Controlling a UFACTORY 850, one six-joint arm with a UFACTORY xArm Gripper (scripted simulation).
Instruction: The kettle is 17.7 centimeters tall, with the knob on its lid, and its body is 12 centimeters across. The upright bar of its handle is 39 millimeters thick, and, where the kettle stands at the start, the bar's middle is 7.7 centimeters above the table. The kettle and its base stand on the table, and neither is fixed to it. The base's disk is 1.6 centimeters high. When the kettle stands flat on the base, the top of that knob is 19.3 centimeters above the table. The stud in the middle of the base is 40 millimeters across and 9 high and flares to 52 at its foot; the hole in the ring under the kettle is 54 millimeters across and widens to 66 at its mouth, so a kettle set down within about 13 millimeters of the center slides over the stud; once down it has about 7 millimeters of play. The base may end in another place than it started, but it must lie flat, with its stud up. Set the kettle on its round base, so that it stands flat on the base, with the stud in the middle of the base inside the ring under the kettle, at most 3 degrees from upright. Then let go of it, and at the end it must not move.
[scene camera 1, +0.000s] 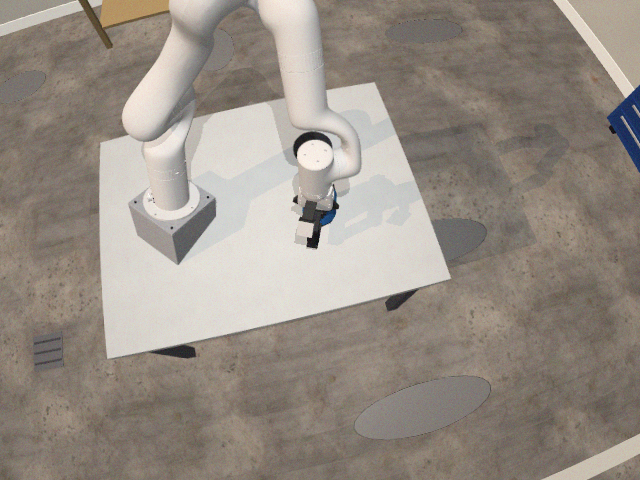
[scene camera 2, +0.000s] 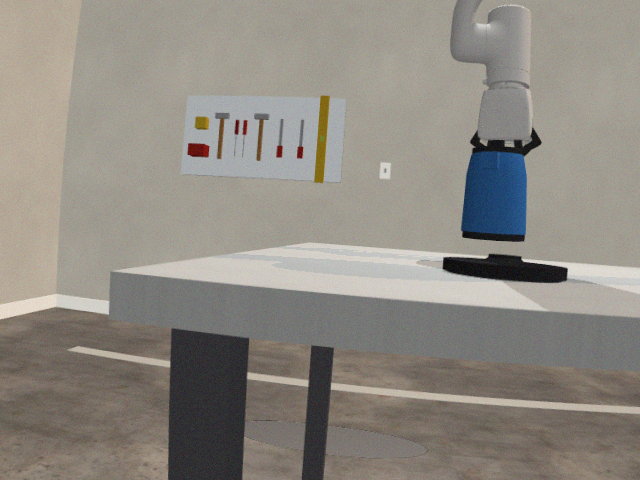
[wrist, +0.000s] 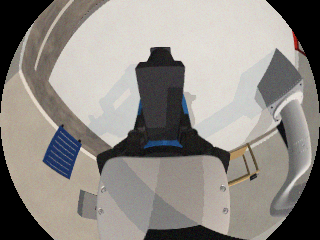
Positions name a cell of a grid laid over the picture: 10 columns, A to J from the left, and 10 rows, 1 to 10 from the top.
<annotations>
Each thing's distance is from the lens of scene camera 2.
blue kettle (scene camera 2: H5): 84 cm
black round base (scene camera 2: H6): 54 cm
The marked spots on the blue kettle and the black round base are 31 cm apart.
</annotations>
